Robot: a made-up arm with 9 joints. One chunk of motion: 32 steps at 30 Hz.
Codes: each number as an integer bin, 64 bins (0 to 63) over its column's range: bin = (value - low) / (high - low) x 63, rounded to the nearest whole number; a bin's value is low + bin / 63 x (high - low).
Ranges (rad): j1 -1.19..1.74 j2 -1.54..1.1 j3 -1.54..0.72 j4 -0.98..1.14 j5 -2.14..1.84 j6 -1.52..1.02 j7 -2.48..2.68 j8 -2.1..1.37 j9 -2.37..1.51
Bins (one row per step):
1: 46 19 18 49 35 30 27 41 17
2: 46 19 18 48 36 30 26 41 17
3: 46 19 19 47 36 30 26 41 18
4: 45 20 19 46 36 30 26 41 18
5: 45 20 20 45 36 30 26 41 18
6: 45 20 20 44 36 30 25 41 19
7: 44 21 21 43 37 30 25 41 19
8: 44 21 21 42 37 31 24 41 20
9: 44 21 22 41 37 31 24 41 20
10: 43 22 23 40 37 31 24 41 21
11: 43 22 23 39 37 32 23 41 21
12: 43 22 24 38 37 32 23 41 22
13: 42 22 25 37 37 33 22 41 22
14: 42 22 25 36 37 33 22 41 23
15: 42 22 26 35 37 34 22 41 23
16: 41 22 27 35 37 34 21 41 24
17: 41 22 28 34 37 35 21 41 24
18: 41 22 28 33 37 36 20 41 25
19: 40 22 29 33 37 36 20 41 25
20: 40 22 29 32 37 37 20 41 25
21: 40 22 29 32 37 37 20 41 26
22: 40 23 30 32 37 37 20 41 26
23: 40 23 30 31 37 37 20 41 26
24: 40 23 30 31 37 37 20 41 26
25: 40 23 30 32 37 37 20 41 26
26: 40 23 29 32 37 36 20 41 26
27: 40 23 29 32 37 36 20 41 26
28: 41 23 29 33 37 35 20 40 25
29: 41 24 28 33 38 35 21 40 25
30: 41 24 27 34 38 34 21 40 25
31: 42 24 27 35 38 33 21 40 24
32: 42 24 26 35 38 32 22 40 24
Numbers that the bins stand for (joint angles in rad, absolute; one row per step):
1: 0.9494 -0.7438 -0.8943 0.6689 0.0711 -0.3105 -0.2686 0.1583 -1.3230
2: 0.9494 -0.7438 -0.8943 0.6352 0.1343 -0.3105 -0.3505 0.1583 -1.3230
3: 0.9494 -0.7438 -0.8584 0.6016 0.1343 -0.3105 -0.3505 0.1583 -1.2614
4: 0.9029 -0.7019 -0.8584 0.5679 0.1343 -0.3105 -0.3505 0.1583 -1.2614
5: 0.9029 -0.7019 -0.8225 0.5343 0.1343 -0.3105 -0.3505 0.1583 -1.2614
6: 0.9029 -0.7019 -0.8225 0.5006 0.1343 -0.3105 -0.4324 0.1583 -1.1998
7: 0.8563 -0.6600 -0.7867 0.4670 0.1975 -0.3105 -0.4324 0.1583 -1.1998
8: 0.8563 -0.6600 -0.7867 0.4333 0.1975 -0.2702 -0.5143 0.1583 -1.1383
9: 0.8563 -0.6600 -0.7508 0.3997 0.1975 -0.2702 -0.5143 0.1583 -1.1383
10: 0.8098 -0.6181 -0.7149 0.3660 0.1975 -0.2702 -0.5143 0.1583 -1.0767
11: 0.8098 -0.6181 -0.7149 0.3324 0.1975 -0.2298 -0.5962 0.1583 -1.0767
12: 0.8098 -0.6181 -0.6790 0.2987 0.1975 -0.2298 -0.5962 0.1583 -1.0151
13: 0.7633 -0.6181 -0.6432 0.2651 0.1975 -0.1895 -0.6781 0.1583 -1.0151
14: 0.7633 -0.6181 -0.6432 0.2314 0.1975 -0.1895 -0.6781 0.1583 -0.9535
15: 0.7633 -0.6181 -0.6073 0.1978 0.1975 -0.1492 -0.6781 0.1583 -0.9535
16: 0.7168 -0.6181 -0.5714 0.1978 0.1975 -0.1492 -0.7600 0.1583 -0.8919
17: 0.7168 -0.6181 -0.5356 0.1641 0.1975 -0.1089 -0.7600 0.1583 -0.8919
18: 0.7168 -0.6181 -0.5356 0.1305 0.1975 -0.0686 -0.8419 0.1583 -0.8303
19: 0.6703 -0.6181 -0.4997 0.1305 0.1975 -0.0686 -0.8419 0.1583 -0.8303
20: 0.6703 -0.6181 -0.4997 0.0968 0.1975 -0.0283 -0.8419 0.1583 -0.8303
21: 0.6703 -0.6181 -0.4997 0.0968 0.1975 -0.0283 -0.8419 0.1583 -0.7687
22: 0.6703 -0.5762 -0.4638 0.0968 0.1975 -0.0283 -0.8419 0.1583 -0.7687
23: 0.6703 -0.5762 -0.4638 0.0632 0.1975 -0.0283 -0.8419 0.1583 -0.7687
24: 0.6703 -0.5762 -0.4638 0.0632 0.1975 -0.0283 -0.8419 0.1583 -0.7687
25: 0.6703 -0.5762 -0.4638 0.0968 0.1975 -0.0283 -0.8419 0.1583 -0.7687
26: 0.6703 -0.5762 -0.4997 0.0968 0.1975 -0.0686 -0.8419 0.1583 -0.7687
27: 0.6703 -0.5762 -0.4997 0.0968 0.1975 -0.0686 -0.8419 0.1583 -0.7687
28: 0.7168 -0.5762 -0.4997 0.1305 0.1975 -0.1089 -0.8419 0.1032 -0.8303
29: 0.7168 -0.5343 -0.5356 0.1305 0.2606 -0.1089 -0.7600 0.1032 -0.8303
30: 0.7168 -0.5343 -0.5714 0.1641 0.2606 -0.1492 -0.7600 0.1032 -0.8303
31: 0.7633 -0.5343 -0.5714 0.1978 0.2606 -0.1895 -0.7600 0.1032 -0.8919
32: 0.7633 -0.5343 -0.6073 0.1978 0.2606 -0.2298 -0.6781 0.1032 -0.8919

